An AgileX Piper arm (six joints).
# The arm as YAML. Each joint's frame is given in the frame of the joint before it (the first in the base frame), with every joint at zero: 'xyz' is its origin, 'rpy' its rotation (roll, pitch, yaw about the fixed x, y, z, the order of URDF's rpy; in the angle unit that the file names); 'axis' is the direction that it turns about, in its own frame. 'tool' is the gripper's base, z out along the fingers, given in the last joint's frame.
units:
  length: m
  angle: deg
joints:
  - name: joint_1
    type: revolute
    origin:
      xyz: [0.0, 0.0, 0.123]
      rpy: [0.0, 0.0, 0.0]
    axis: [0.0, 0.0, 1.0]
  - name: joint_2
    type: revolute
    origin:
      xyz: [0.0, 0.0, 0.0]
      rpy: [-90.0, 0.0, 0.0]
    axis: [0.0, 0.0, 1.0]
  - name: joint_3
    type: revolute
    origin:
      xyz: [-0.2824, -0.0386, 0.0]
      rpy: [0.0, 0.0, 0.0]
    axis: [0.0, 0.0, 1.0]
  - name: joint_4
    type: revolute
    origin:
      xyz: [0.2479, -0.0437, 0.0]
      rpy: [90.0, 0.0, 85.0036]
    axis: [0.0, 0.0, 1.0]
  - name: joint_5
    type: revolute
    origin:
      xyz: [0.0, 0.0, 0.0]
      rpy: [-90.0, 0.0, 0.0]
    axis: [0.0, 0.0, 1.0]
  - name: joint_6
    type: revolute
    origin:
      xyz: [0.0, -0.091, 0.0]
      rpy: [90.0, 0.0, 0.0]
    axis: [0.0, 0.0, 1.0]
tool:
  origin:
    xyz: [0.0, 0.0, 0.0]
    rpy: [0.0, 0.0, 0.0]
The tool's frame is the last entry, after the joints.
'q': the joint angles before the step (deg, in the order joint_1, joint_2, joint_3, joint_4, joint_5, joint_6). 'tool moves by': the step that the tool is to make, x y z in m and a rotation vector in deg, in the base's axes. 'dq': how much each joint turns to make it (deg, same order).
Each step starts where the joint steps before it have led.
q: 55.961 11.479 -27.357 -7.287 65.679 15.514
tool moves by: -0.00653 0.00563 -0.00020 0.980 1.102 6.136
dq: 0.002 0.000 0.066 5.928 -0.654 -5.696
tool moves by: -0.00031 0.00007 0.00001 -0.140 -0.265 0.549
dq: -0.001 -0.048 0.000 0.206 0.001 -0.684
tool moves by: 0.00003 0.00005 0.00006 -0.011 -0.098 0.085
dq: -0.004 0.002 -0.001 0.003 -0.049 -0.125
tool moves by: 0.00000 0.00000 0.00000 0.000 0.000 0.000
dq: 0.000 0.000 0.000 0.000 0.000 0.000
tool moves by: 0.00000 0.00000 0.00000 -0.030 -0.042 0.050
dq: 0.000 0.000 0.000 0.000 0.000 -0.072
